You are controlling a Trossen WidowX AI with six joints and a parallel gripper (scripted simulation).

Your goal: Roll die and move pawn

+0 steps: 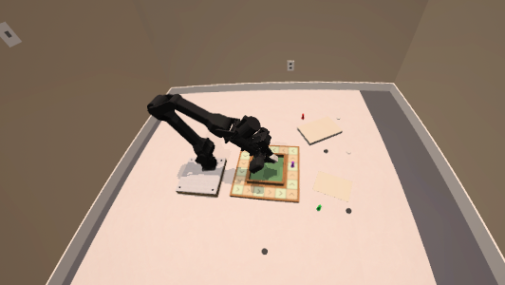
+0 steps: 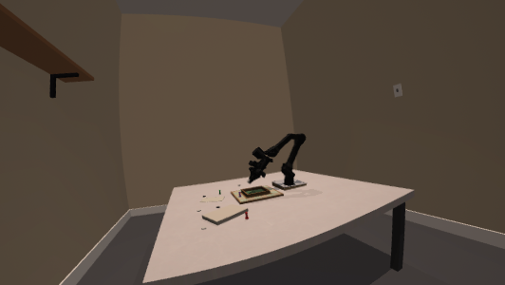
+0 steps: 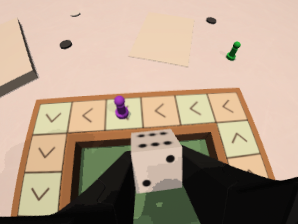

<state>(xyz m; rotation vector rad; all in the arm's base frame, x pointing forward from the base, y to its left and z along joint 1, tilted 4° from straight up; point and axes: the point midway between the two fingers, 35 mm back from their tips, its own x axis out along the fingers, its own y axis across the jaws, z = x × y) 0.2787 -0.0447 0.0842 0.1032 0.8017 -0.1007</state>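
Now: the white die right at my gripper tip. Round my gripper tip: purple pawn (80 mm ahead, 70 mm below, 10 mm to the left); green tray (90 mm below, 30 mm behind, 10 mm to the left); green pawn (190 mm to the right, 160 mm ahead, 80 mm below).
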